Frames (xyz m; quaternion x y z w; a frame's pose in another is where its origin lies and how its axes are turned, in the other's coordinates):
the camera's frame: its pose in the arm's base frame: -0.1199 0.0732 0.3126 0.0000 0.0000 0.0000 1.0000
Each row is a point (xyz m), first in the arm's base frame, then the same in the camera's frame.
Working: the arm's base frame: its pose in the camera's frame: 0.1199 -0.0732 -0.3126 0.0000 0.0000 0.0000 1.0000

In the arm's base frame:
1: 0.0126 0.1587 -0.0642
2: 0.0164 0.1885 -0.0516
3: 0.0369 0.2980 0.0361
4: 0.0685 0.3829 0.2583
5: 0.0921 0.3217 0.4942
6: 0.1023 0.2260 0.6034
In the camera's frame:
1: 0.1325 0.0855 -0.3768
2: 0.1363 0.1153 -0.3642
3: 0.1568 0.2248 -0.2765
4: 0.1884 0.3097 -0.0543
5: 0.2120 0.2485 0.1816
6: 0.2222 0.1528 0.2908

